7 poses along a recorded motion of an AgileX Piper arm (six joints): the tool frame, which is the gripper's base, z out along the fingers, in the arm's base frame.
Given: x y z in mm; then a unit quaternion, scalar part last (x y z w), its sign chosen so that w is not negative.
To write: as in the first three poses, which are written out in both.
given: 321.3, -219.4, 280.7, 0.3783, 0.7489, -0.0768, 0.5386
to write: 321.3, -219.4, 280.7, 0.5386, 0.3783, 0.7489, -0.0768
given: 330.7, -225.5, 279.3, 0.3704, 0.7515, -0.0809, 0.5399
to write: 330.7, -225.5, 279.3, 0.5399, 0.3704, 0.7515, -0.0809
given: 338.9, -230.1, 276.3, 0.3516, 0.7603, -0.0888, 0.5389
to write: 338.9, -230.1, 276.3, 0.5389, 0.3516, 0.7603, -0.0888
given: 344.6, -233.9, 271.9, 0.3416, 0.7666, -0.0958, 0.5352
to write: 344.6, -233.9, 271.9, 0.5352, 0.3416, 0.7666, -0.0958
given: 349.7, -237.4, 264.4, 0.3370, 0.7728, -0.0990, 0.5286
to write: 349.7, -237.4, 264.4, 0.5286, 0.3370, 0.7728, -0.0990
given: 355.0, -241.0, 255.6, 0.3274, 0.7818, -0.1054, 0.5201
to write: 355.0, -241.0, 255.6, 0.5201, 0.3274, 0.7818, -0.1054
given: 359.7, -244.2, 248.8, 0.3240, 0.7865, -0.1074, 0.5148
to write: 359.7, -244.2, 248.8, 0.5148, 0.3240, 0.7865, -0.1074
